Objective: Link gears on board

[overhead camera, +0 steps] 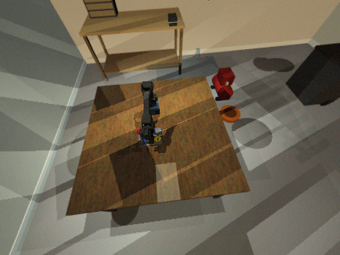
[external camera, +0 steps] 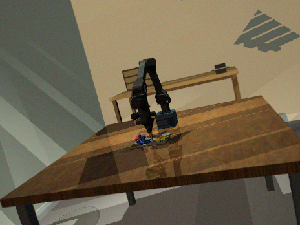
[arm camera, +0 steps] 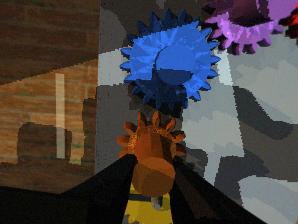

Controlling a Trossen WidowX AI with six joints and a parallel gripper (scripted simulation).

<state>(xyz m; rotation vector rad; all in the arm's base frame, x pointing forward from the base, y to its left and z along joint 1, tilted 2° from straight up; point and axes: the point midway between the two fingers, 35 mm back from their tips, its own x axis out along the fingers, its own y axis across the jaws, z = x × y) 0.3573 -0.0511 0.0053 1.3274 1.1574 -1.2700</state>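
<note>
Now: the blue gear 10 mm behind my gripper tip, 50 mm to the right of it and 40 mm below it. Also, from my gripper tip: purple gear 50 mm behind, 80 mm to the right, 40 mm below; yellow gear 10 mm behind, 50 mm to the left, 50 mm below; orange gear 10 mm below.
</note>
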